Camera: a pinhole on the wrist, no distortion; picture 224 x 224 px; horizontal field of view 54.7 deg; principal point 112.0 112.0 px. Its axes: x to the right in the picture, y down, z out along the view. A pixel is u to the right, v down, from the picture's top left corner.
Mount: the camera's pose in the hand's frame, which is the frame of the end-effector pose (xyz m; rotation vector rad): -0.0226 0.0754 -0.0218 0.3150 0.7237 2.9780
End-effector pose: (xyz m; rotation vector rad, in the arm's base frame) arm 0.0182 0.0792 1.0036 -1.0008 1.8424 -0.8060
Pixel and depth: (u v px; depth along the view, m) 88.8 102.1 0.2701
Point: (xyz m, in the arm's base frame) 0.1167 0.0933 0.7270
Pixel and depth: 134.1 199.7 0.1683
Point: 0.1337 0.1054 0.8632
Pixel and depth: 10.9 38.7 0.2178
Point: 0.0128 0.0626 0.7209
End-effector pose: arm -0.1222 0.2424 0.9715 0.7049 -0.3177 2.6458
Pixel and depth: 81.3 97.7 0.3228
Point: -0.1891 -0.0152 1.1950
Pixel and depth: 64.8 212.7 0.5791
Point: -0.0829 0.0555 1.5696
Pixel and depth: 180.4 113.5 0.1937
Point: -0.0909 0.0300 1.0649
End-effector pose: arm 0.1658 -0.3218 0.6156 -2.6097 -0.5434 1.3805
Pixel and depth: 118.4 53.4 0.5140
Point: 0.0121 -0.7088 0.2290
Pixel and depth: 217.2 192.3 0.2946
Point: -0.1100 -0.4900 0.4808
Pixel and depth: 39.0 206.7 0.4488
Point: -0.0542 -0.3381 0.1777
